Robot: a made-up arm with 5 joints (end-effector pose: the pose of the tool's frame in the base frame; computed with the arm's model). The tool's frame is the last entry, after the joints.
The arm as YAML. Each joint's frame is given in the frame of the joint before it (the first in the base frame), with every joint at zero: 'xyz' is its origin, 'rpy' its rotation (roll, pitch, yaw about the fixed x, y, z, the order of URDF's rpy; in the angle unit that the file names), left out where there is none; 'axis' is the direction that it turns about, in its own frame. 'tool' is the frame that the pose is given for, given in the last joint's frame.
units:
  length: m
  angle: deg
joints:
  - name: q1
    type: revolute
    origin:
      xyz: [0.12, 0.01, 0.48]
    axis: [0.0, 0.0, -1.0]
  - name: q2
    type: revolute
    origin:
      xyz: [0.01, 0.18, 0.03]
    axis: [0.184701, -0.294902, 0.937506]
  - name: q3
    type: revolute
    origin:
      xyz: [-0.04, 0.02, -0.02]
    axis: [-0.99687, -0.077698, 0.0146]
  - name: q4
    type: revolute
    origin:
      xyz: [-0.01, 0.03, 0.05]
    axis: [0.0, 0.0, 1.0]
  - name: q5
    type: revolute
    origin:
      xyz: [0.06, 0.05, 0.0]
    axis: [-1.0, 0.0, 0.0]
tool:
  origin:
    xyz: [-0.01, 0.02, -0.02]
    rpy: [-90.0, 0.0, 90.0]
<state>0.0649 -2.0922 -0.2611 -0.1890 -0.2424</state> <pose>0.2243 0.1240 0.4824 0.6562 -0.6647 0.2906 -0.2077</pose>
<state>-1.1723 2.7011 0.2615 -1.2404 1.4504</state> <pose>-0.0238 0.0753 0.5062 0.2871 0.1292 0.9262 -0.2074</pose>
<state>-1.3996 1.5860 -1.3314 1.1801 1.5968</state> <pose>0.0170 0.0173 0.5500 0.1243 -0.5755 0.8002 0.1144</pose>
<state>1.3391 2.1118 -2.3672 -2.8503 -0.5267</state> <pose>0.2823 0.0242 0.3884 0.8420 -0.1574 0.3988 0.3276</pose>
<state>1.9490 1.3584 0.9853 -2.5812 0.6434</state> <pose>0.2360 -0.0116 0.5049 0.2674 -0.5378 0.4610 -0.6532</pose>
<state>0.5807 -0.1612 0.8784 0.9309 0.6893</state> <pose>0.2436 0.2721 0.4243 0.1020 -0.4290 -0.0465 0.8963</pose>
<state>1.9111 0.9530 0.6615 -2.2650 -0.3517</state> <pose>0.2633 -0.0277 0.5450 0.0696 -0.7077 0.3122 -0.6300</pose>
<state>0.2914 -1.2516 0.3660 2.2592 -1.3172</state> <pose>0.2418 0.3216 0.5375 0.8082 0.3330 -0.4191 0.2454</pose>
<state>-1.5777 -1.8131 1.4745 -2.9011 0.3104</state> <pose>-0.1380 0.0776 0.5162 0.1035 0.7978 -0.0164 0.5937</pose>
